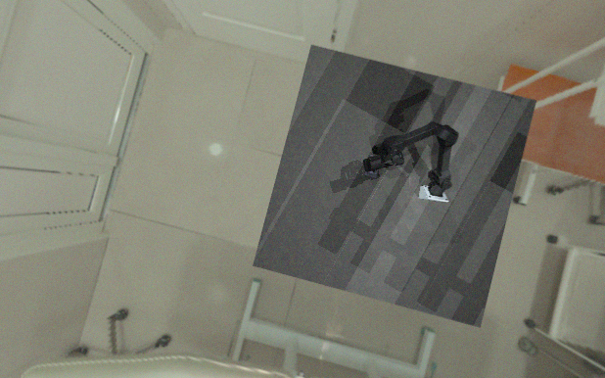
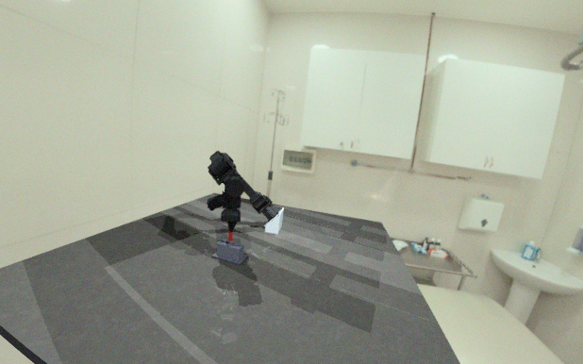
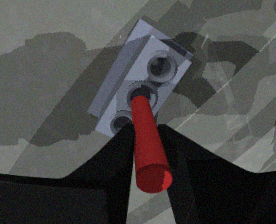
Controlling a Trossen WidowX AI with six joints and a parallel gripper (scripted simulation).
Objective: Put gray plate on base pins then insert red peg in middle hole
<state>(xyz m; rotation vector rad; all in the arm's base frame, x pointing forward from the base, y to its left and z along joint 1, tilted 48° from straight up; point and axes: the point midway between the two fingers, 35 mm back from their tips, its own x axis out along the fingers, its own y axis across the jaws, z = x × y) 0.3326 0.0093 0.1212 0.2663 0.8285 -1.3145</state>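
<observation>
My gripper tip is 70 mm above the gray plate. Round my gripper tip: base (110 mm below); red peg (right at my gripper tip).
</observation>
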